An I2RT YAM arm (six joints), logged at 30 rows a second.
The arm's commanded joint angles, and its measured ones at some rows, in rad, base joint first. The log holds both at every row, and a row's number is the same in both.
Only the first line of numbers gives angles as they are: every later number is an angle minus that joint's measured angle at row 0.
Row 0, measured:
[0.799 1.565 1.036 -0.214 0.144 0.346]
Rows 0 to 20, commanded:
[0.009 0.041 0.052 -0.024 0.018 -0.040]
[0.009 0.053 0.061 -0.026 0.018 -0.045]
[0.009 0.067 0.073 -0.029 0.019 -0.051]
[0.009 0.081 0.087 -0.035 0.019 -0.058]
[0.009 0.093 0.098 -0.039 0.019 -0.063]
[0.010 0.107 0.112 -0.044 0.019 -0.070]
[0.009 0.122 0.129 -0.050 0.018 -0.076]
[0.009 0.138 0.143 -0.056 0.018 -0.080]
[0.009 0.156 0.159 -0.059 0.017 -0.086]
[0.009 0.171 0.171 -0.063 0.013 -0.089]
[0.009 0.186 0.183 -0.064 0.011 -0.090]
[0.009 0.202 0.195 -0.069 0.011 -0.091]
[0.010 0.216 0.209 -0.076 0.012 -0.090]
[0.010 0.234 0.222 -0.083 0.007 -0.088]
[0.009 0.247 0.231 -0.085 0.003 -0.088]
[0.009 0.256 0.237 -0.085 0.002 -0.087]
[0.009 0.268 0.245 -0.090 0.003 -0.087]
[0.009 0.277 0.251 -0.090 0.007 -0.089]
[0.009 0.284 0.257 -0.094 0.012 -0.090]
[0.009 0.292 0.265 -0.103 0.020 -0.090]
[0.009 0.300 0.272 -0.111 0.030 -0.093]
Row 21, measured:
[0.003 0.286 0.235 -0.076 0.000 -0.077]
